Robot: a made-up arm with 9 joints. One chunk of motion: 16 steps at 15 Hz.
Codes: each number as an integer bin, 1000 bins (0 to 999) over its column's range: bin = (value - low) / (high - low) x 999, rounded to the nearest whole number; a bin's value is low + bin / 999 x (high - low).
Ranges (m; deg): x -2.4..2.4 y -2.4..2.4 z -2.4..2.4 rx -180..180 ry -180..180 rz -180..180
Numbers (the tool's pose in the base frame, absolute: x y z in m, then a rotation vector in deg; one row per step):
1: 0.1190 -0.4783 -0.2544 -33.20 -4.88 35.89
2: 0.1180 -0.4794 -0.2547 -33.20 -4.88 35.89
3: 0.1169 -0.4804 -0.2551 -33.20 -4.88 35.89
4: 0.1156 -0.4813 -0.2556 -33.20 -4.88 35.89
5: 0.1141 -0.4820 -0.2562 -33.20 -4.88 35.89
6: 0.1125 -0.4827 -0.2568 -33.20 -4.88 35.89
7: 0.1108 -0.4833 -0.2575 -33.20 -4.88 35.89
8: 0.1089 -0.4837 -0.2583 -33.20 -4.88 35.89
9: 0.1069 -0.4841 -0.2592 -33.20 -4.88 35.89
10: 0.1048 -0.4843 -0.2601 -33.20 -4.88 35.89
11: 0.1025 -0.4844 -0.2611 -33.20 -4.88 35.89
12: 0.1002 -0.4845 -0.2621 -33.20 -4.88 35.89
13: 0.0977 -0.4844 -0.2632 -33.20 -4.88 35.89
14: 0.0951 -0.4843 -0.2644 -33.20 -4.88 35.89
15: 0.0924 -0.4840 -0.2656 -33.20 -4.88 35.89
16: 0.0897 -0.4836 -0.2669 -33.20 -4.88 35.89
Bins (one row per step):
1: 524 400 447 407 486 599
2: 524 400 446 407 486 599
3: 524 400 446 407 486 599
4: 524 399 446 407 486 599
5: 523 399 446 407 486 599
6: 523 399 446 407 486 599
7: 523 399 446 407 486 599
8: 522 399 446 407 486 599
9: 522 399 446 407 486 599
10: 521 399 445 407 486 599
11: 521 399 445 407 486 599
12: 520 399 445 407 486 599
13: 520 399 445 407 486 599
14: 519 399 444 407 486 599
15: 519 399 444 407 486 599
16: 518 399 444 407 486 599

